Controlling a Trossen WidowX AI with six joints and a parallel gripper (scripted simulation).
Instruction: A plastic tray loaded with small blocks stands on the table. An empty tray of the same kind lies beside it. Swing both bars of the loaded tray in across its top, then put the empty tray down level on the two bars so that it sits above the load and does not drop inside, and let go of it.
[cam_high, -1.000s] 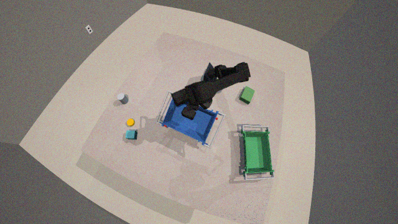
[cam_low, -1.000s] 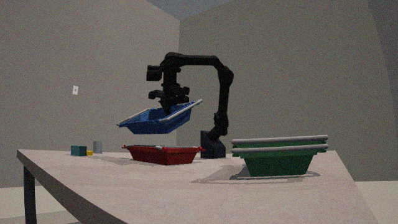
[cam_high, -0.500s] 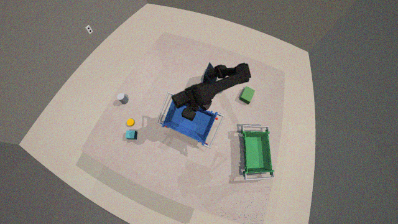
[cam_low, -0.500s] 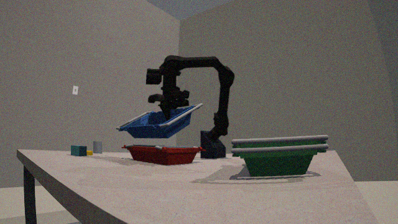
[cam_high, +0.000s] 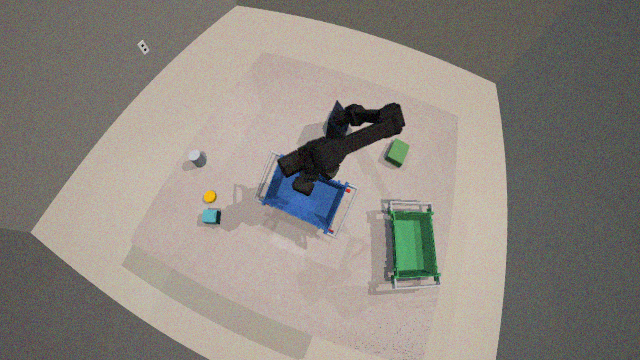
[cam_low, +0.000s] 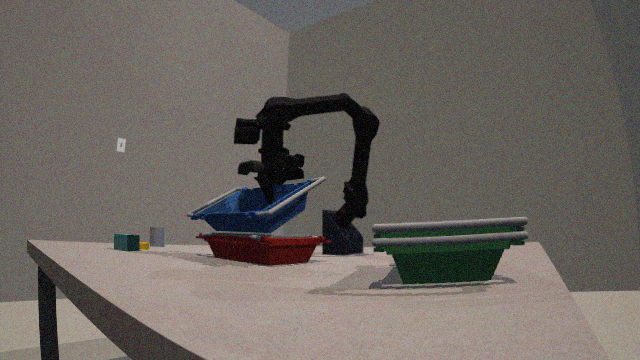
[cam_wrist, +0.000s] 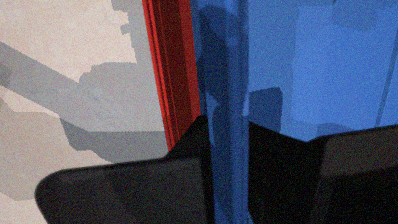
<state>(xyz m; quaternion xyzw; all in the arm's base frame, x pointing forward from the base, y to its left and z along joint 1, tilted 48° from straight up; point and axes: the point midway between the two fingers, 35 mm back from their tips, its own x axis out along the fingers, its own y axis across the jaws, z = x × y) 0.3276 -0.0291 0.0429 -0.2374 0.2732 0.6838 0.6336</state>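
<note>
My gripper tip is 70 mm short of the blue tray. From my gripper tip the other things lie so: yellow disc: 210 mm ahead, 380 mm to the right, 130 mm below; then teal block: 280 mm ahead, 320 mm to the right, 120 mm below; then green block: 330 mm behind, 300 mm to the left, 120 mm below.
</note>
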